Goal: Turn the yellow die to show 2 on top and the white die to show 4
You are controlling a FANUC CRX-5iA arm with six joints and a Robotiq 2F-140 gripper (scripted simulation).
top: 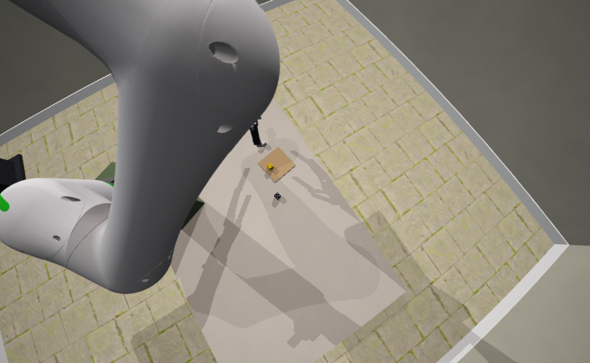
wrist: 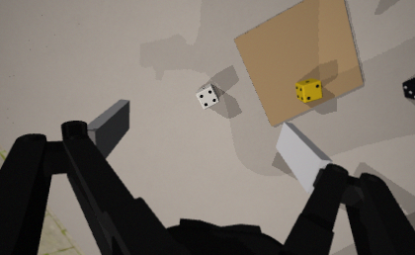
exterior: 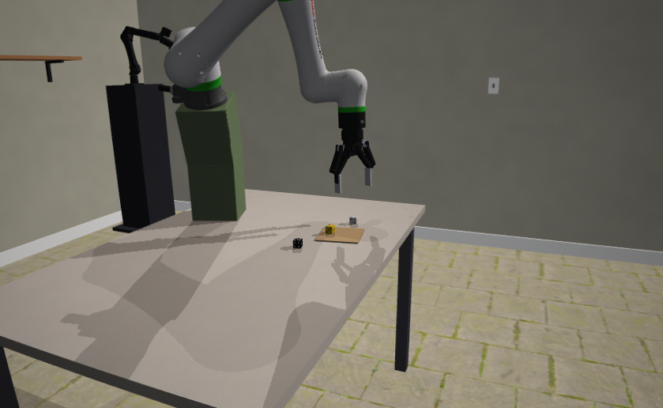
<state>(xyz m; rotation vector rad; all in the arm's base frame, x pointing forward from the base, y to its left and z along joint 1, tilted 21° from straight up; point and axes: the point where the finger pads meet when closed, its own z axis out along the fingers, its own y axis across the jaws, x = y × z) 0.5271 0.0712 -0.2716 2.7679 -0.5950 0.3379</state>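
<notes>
Now: the white die 120 mm below my hand. The rest, counted from my hand: tan mat 140 mm to the right, 130 mm below; then black die 80 mm behind, 290 mm to the right, 120 mm below; then yellow die 30 mm behind, 140 mm to the right, 120 mm below.
</notes>
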